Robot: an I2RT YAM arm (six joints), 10 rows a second.
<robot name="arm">
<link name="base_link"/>
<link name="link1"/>
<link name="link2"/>
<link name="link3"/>
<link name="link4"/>
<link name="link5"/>
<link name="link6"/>
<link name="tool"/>
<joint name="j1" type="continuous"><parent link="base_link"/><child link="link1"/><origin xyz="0 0 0.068"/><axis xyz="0 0 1"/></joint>
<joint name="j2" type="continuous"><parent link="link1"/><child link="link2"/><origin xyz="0.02 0.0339 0.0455"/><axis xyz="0 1 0"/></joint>
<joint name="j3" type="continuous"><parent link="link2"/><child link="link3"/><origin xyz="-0.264 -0.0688 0"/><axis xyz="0 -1 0"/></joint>
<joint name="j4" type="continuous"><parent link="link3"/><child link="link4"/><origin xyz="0.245 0.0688 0.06"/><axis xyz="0 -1 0"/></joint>
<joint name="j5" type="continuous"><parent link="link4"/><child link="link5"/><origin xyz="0.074 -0.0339 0.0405"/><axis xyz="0 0 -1"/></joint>
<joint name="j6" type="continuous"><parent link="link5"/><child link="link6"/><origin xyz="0.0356 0 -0.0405"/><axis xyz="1 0 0"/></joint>
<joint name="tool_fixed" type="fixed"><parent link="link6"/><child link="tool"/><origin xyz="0 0 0" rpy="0 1.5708 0"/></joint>
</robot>
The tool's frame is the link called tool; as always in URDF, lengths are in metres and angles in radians. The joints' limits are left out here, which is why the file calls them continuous.
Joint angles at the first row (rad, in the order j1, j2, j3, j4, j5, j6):
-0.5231, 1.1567, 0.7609, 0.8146, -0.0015, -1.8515
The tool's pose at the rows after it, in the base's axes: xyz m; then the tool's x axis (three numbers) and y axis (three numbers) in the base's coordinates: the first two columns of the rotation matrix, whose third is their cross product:
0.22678 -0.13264 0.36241 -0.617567 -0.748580 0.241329 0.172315 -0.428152 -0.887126
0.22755 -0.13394 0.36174 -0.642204 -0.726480 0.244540 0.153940 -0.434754 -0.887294
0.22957 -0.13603 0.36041 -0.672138 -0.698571 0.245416 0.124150 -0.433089 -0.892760
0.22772 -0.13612 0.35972 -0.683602 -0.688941 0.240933 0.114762 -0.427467 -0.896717
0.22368 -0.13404 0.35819 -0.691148 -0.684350 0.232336 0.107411 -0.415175 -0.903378
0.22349 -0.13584 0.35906 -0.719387 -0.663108 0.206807 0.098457 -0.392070 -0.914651
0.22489 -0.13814 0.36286 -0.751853 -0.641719 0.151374 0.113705 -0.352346 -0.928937
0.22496 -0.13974 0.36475 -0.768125 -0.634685 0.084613 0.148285 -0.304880 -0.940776
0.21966 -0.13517 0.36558 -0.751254 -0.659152 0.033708 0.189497 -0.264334 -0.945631
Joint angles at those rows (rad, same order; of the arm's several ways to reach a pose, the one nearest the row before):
-0.5216, 1.1505, 0.7700, 0.7855, 0.0566, -1.8607
-0.5201, 1.1566, 0.7716, 0.7885, 0.0888, -1.8776
-0.5170, 1.1673, 0.7777, 0.7808, 0.1348, -1.8944
-0.5185, 1.1597, 0.7731, 0.7716, 0.1518, -1.8945
-0.5169, 1.1383, 0.7593, 0.7533, 0.1687, -1.8884
-0.5169, 1.1397, 0.7685, 0.7348, 0.2162, -1.8746
-0.5139, 1.1489, 0.7915, 0.7165, 0.2775, -1.8348
-0.5139, 1.1520, 0.8038, 0.7011, 0.3175, -1.7750
-0.5093, 1.1199, 0.7916, 0.6750, 0.3114, -1.7167

